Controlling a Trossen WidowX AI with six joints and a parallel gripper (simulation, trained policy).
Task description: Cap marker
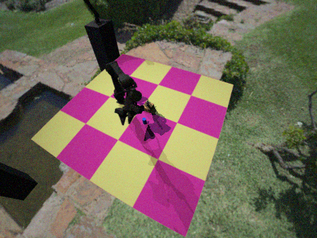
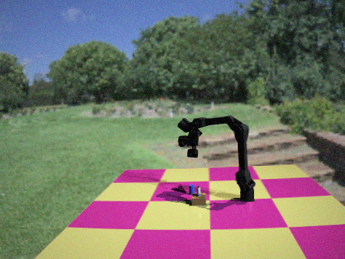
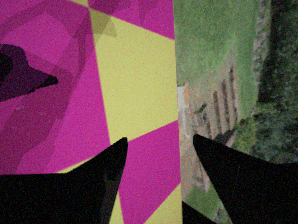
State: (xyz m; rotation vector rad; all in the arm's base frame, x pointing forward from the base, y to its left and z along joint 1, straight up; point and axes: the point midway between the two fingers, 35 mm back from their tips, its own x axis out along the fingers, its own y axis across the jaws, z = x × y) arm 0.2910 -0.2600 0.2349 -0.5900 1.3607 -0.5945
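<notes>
My gripper tip is now 18 cm to the right of the blue cap and 19 cm above it. Also, from my gripper tip: holder block (4 cm behind, 31 cm to the left, 19 cm below).
</notes>
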